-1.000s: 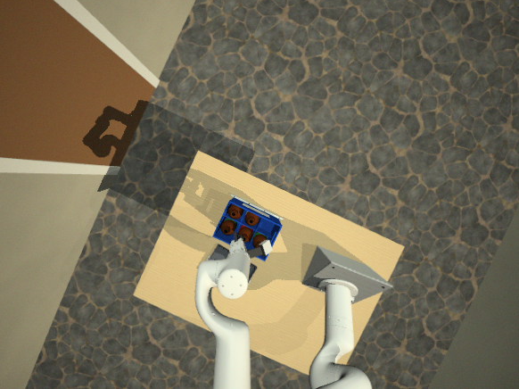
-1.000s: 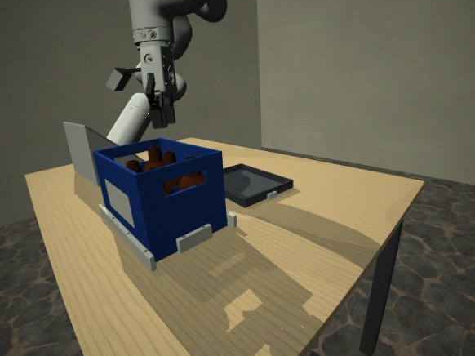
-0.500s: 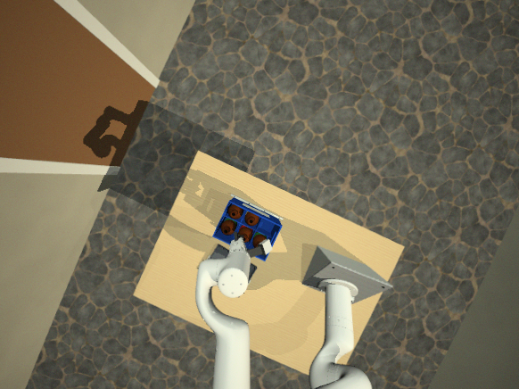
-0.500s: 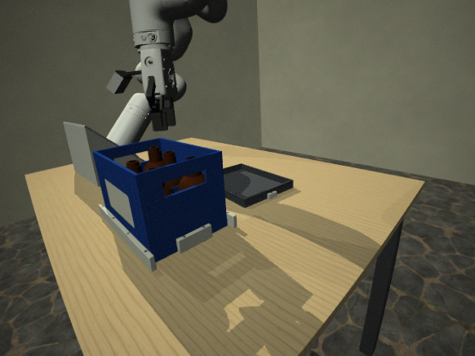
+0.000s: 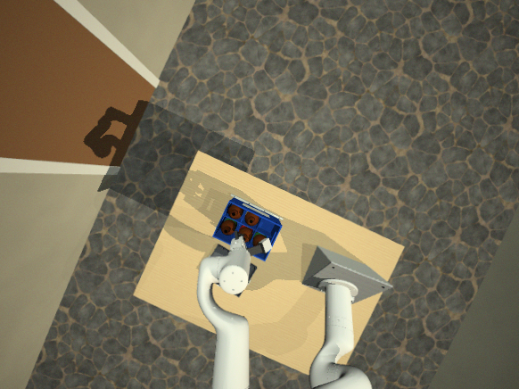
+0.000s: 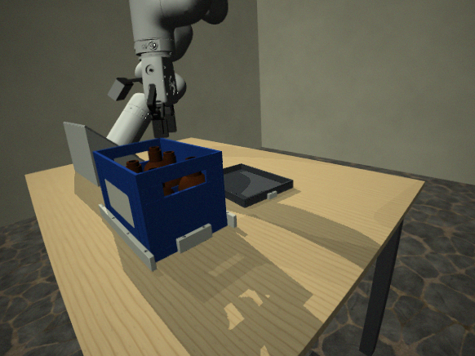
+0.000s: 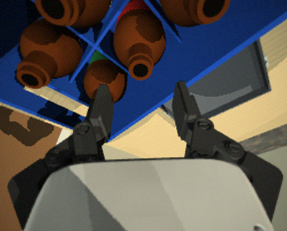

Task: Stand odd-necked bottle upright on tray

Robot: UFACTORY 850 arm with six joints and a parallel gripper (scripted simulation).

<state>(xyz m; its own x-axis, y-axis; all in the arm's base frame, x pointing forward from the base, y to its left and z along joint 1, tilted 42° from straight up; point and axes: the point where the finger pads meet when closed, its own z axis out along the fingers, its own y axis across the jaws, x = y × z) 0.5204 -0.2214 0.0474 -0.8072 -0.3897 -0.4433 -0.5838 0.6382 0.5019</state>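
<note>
Right now the blue crate is 40 mm to the right of my hand and 140 mm below it. The rest, counted from my hand: brown bottle 80 mm behind, 20 mm to the left, 130 mm below; then dark tray 30 mm ahead, 240 mm to the left, 210 mm below.
</note>
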